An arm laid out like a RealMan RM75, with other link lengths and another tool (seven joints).
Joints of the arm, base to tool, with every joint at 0 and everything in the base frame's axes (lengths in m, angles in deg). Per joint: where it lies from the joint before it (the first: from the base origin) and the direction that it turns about. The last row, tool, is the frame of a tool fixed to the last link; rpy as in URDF.
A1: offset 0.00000 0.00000 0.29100 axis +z
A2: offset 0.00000 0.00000 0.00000 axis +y
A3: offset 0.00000 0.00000 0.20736 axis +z
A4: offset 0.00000 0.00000 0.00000 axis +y
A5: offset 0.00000 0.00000 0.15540 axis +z
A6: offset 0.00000 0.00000 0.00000 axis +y
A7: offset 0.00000 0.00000 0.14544 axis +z
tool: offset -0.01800 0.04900 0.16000 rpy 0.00 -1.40 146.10
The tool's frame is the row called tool.
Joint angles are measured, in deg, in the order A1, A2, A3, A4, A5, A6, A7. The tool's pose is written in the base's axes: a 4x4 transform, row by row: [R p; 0 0 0 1], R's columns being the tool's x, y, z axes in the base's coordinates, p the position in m. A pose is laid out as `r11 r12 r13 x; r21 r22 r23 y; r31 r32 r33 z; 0 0 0 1`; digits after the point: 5 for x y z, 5 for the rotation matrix.
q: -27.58, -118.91, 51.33, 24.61, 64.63, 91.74, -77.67
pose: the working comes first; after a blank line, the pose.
Where each joint sits with the arm in this pose, in the base's axes (m; each line is computed from the numbers above, not from the rounded line before):
A1: 0.0000 0.0000 0.2910
A2: 0.0000 0.0000 0.2910
A3: -0.1609 0.0840 0.1908
A4: -0.1609 0.0840 0.1908
A5: -0.2644 0.1951 0.1579
A6: -0.2644 0.1951 0.1579
A7: -0.1541 0.2784 0.1125
the tool: -0.0073 0.3273 0.0465

0.16057 -0.63596 0.75484 -0.00728; -0.59783 0.54585 0.58706 0.32735; -0.78537 -0.54553 -0.29254 0.04649; 0 0 0 1
